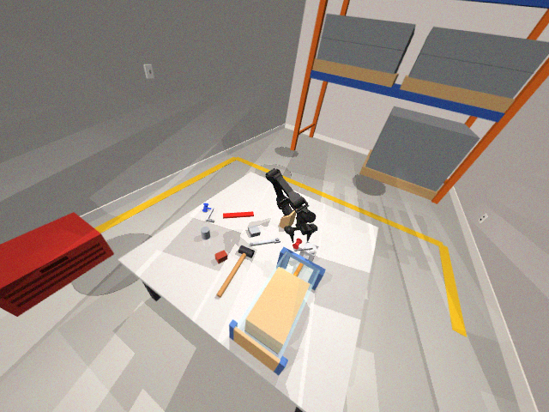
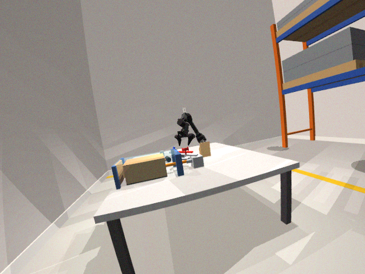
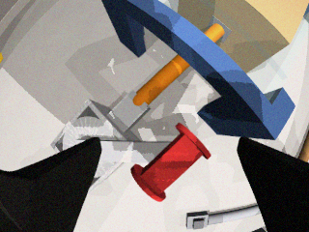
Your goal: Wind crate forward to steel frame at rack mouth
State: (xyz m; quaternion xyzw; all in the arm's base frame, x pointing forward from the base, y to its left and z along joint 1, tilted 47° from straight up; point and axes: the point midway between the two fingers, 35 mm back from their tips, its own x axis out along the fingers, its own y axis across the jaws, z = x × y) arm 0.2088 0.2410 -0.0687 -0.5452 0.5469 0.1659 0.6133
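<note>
The red knob lies 1 cm behind my gripper tip, 2 cm to the right of it and 5 cm below it. Also, from my gripper tip: grey hand winch: 10 cm behind, 4 cm to the left, 15 cm below; frame: 7 cm ahead, 7 cm to the left, 8 cm below; red-knobbed winch handle: 4 cm behind, 1 cm to the left, 8 cm below.
</note>
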